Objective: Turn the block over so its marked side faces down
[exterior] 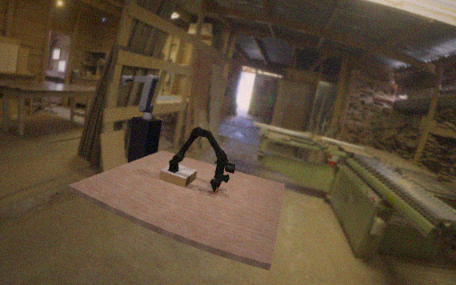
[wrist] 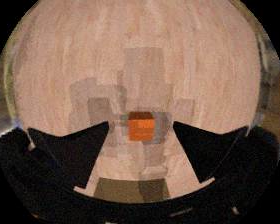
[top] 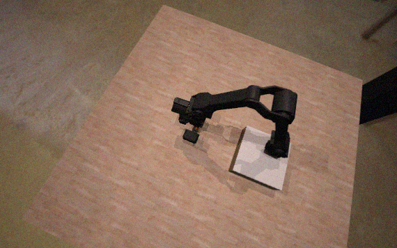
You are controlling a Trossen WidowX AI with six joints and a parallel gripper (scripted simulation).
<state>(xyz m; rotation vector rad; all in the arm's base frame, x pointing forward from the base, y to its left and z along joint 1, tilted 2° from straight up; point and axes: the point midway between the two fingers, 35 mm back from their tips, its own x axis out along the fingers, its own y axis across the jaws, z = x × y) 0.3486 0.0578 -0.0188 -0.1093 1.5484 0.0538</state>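
Now: the orange block 1 cm below my gripper tip and 1 cm behind it.
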